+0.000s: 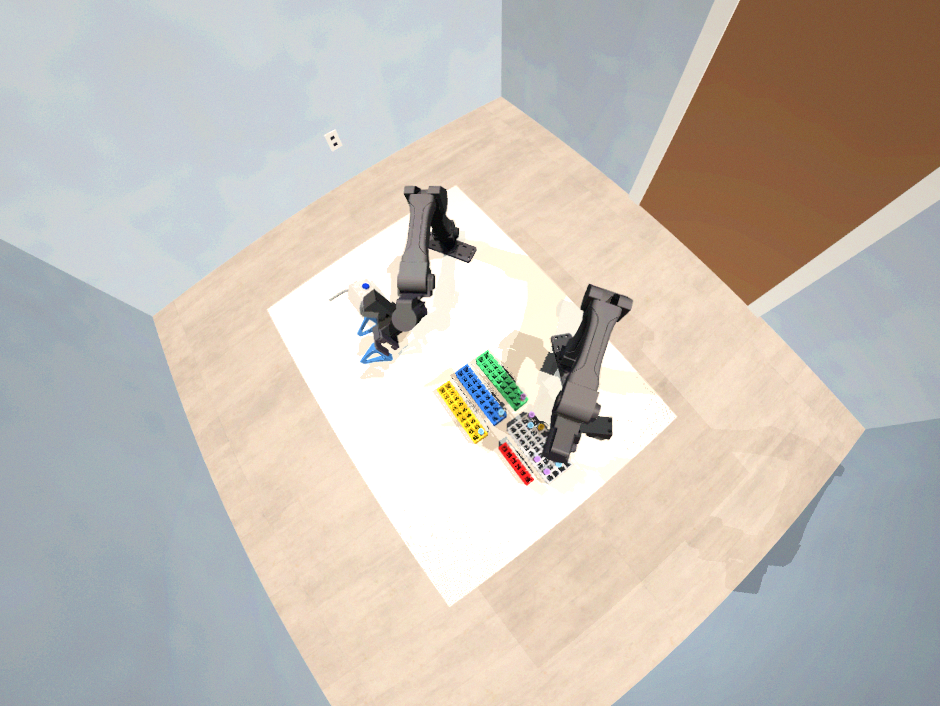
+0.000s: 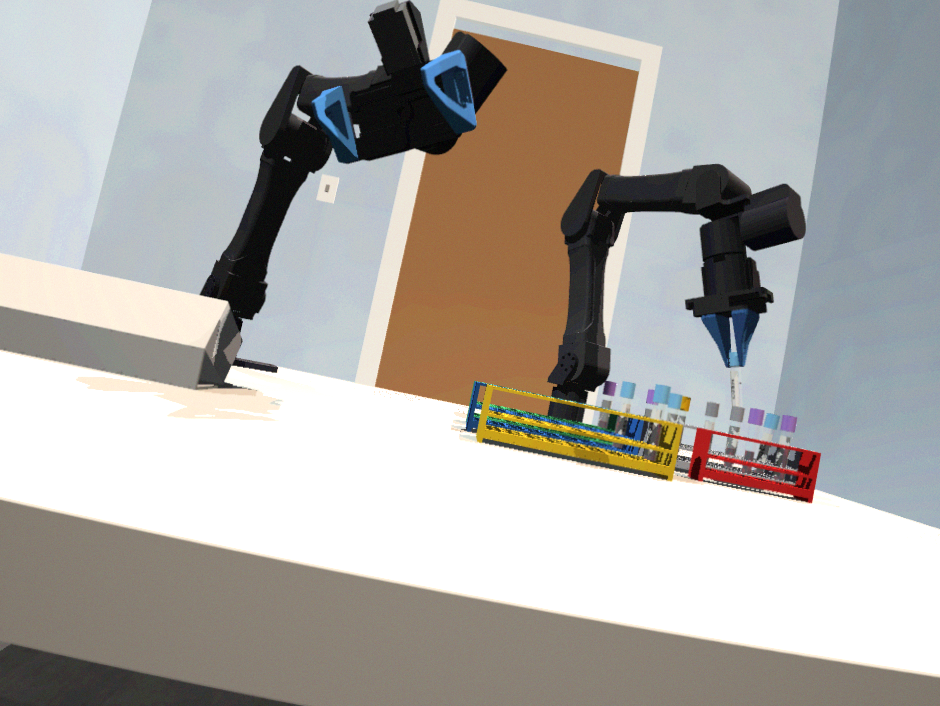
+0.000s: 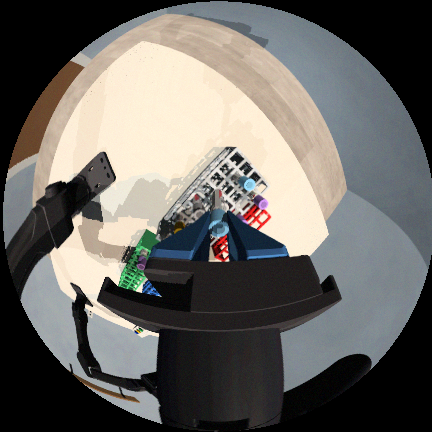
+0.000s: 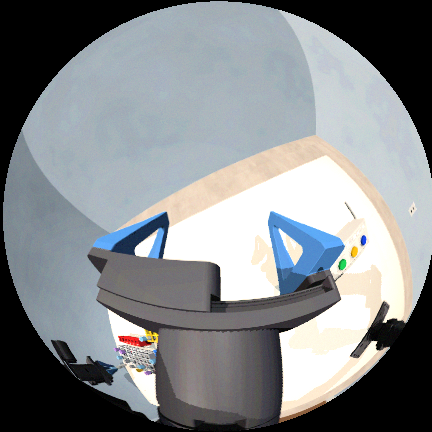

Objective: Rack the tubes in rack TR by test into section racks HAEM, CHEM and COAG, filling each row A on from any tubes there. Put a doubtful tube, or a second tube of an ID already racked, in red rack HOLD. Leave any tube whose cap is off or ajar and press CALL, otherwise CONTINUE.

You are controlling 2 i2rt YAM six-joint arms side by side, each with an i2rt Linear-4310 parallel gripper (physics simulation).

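Frame: origin at the left arm's base, x back, y left, z down, level; centimetres.
Where they show: left gripper, fingertip midpoint: (image 2: 735,367) (image 3: 218,216) (image 4: 115,367); right gripper, fingertip midpoint: (image 1: 360,348) (image 2: 367,94) (image 4: 217,216); left arm's base, link origin: (image 1: 567,363) (image 3: 82,188); right arm's base, link origin: (image 1: 449,247) (image 3: 81,294).
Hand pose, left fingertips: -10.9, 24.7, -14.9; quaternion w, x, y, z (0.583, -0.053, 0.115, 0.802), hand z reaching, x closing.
Things, the pixels of their centre, and the offset from my left fingertips, as dx, dy, dz.
- grey rack TR, body centre: (image 2: 718,453) (image 3: 209,204) (image 1: 539,447) (image 4: 139,358) -4.4, -0.3, +12.0
- amber-capped tube, body centre: (image 2: 679,427) (image 3: 179,217) (image 1: 539,428) -3.4, -5.6, +9.8
- green rack, body centre: (image 2: 542,416) (image 3: 136,267) (image 1: 501,381) -11.6, -22.3, +12.0
- purple-capped tube, body centre: (image 2: 605,412) (image 3: 144,250) (image 1: 522,398) -6.6, -15.2, +9.8
- blue rack, body centre: (image 2: 552,421) (image 1: 480,395) -18.7, -18.9, +12.0
- yellow rack, body centre: (image 2: 575,430) (image 1: 462,412) -25.1, -14.6, +12.0
- white button box, body centre: (image 2: 111,322) (image 4: 340,252) (image 1: 373,307) (image 3: 143,327) -49.5, -54.7, +10.7
My left gripper (image 2: 733,361) (image 3: 218,216) is shut on a light-blue-capped tube (image 2: 735,386) (image 3: 217,201). The tube hangs upright above the grey rack TR (image 1: 515,434) (image 3: 191,186). TR also holds a light-blue-capped tube (image 3: 247,183), purple-capped tubes (image 1: 545,471) (image 3: 260,201), an amber-capped tube (image 1: 540,427) (image 3: 178,227) and grey-capped tubes. The green rack (image 1: 497,376) has a purple-capped tube (image 1: 522,396) at its near end. The blue rack (image 1: 474,389) and yellow rack (image 1: 460,410) each show a light-blue cap. Red rack HOLD (image 1: 515,462) (image 2: 702,454) shows no cap. My right gripper (image 2: 408,144) (image 4: 217,216) is open and empty. Labels are unreadable.
A white button box (image 4: 348,242) with green, yellow and blue buttons lies near my right gripper, far from the racks. The green, blue and yellow racks stand side by side, close to TR. The red rack stands along TR's side.
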